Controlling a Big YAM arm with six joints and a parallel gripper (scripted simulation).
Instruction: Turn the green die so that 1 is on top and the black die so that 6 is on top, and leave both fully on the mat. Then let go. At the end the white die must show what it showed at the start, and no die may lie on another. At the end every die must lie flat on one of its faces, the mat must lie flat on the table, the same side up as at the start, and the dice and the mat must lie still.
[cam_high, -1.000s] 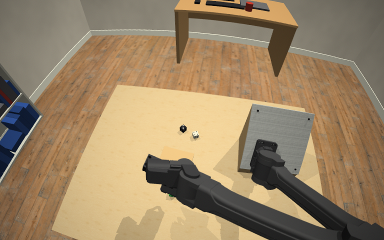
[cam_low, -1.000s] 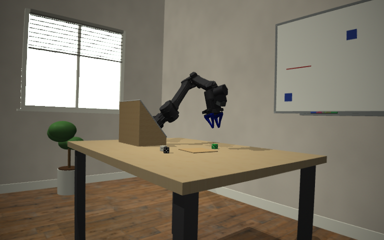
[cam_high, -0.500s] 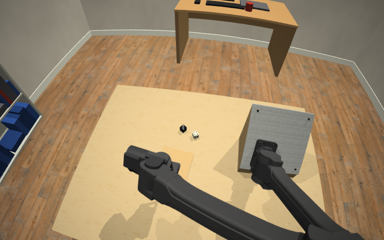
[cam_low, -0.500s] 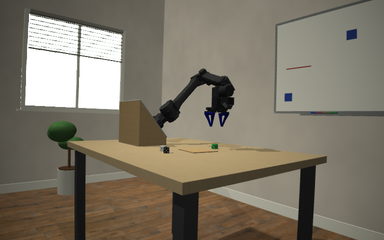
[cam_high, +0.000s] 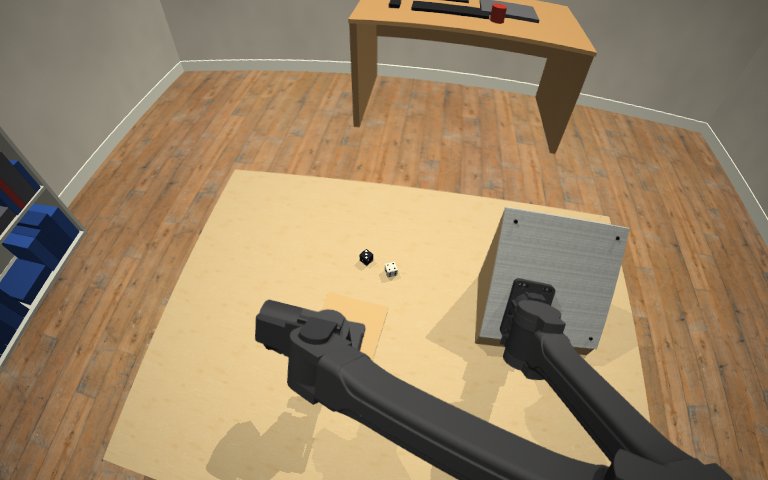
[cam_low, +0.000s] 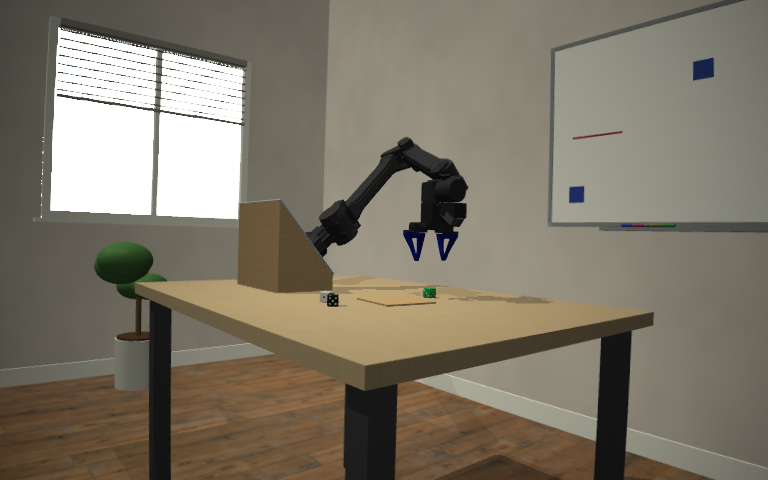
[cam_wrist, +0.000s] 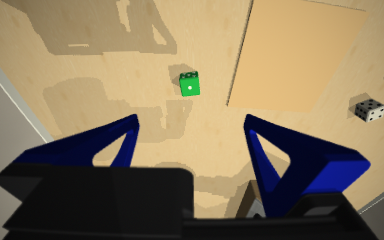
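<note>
Now: hand 9 cm above the green die. From my hand the other things lie so: black die 3 cm ahead, 31 cm to the right, 9 cm below; then tan mat 2 cm ahead, 13 cm to the right, 10 cm below; then white die 4 cm behind, 29 cm to the right, 9 cm below.
</note>
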